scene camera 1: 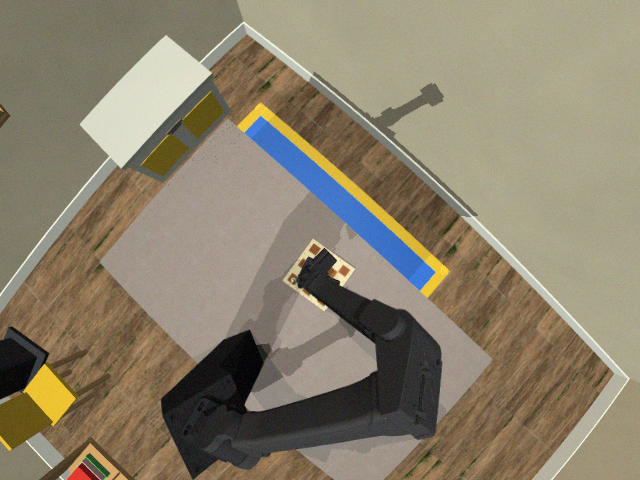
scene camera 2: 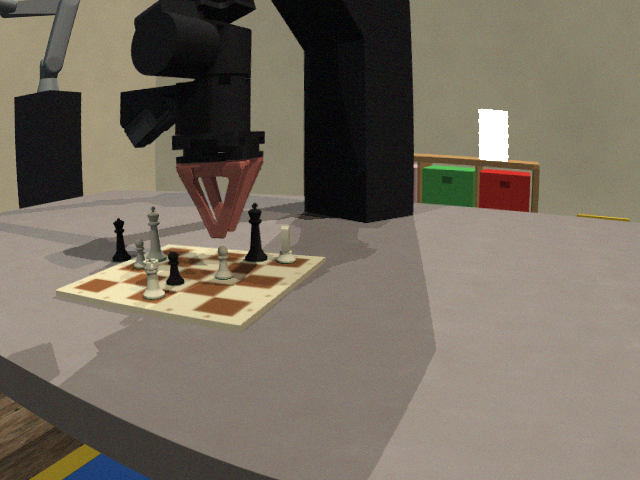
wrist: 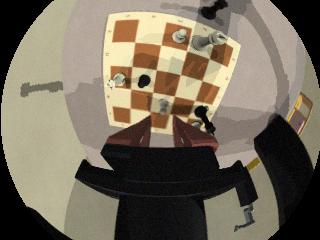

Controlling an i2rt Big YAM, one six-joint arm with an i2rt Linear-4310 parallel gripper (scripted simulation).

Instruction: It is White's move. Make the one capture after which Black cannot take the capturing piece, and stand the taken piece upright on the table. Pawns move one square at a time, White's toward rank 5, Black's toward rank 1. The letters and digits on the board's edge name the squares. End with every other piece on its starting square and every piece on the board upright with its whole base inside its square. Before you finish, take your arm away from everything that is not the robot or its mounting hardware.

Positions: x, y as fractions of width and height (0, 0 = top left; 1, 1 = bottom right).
Labels:
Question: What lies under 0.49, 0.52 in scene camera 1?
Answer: A chessboard.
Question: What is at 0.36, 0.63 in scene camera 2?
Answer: A chessboard.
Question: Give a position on a chessboard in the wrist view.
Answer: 0.42, 0.19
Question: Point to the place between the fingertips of my gripper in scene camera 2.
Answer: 0.35, 0.49

